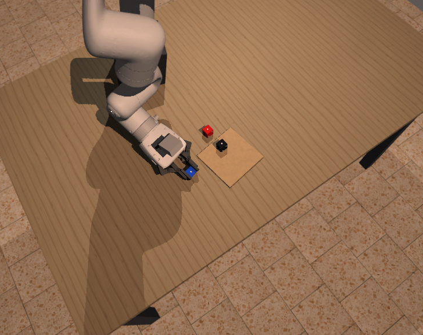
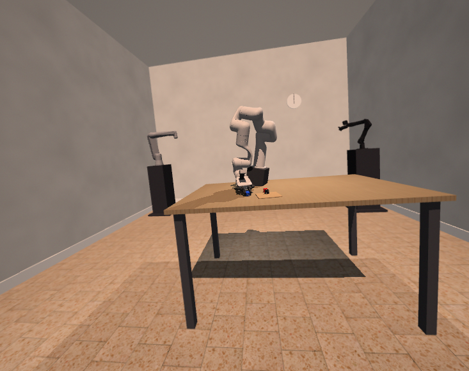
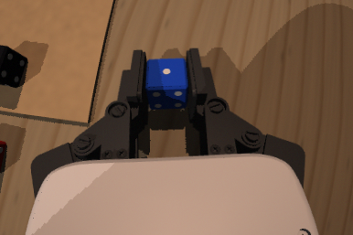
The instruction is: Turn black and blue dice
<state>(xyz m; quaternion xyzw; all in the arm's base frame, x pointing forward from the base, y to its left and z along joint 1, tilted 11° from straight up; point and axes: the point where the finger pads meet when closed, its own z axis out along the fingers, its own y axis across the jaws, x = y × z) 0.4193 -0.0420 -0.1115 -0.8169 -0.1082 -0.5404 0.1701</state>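
Now: hand 20 mm past the black die, 120 mm to the right of it and 10 mm above it. The rest, counted from my hand: tan mat (20 mm ahead, 130 mm to the left, 20 mm below); then red die (90 mm behind, 110 mm to the left, 10 mm below); then blue die (10 mm below).
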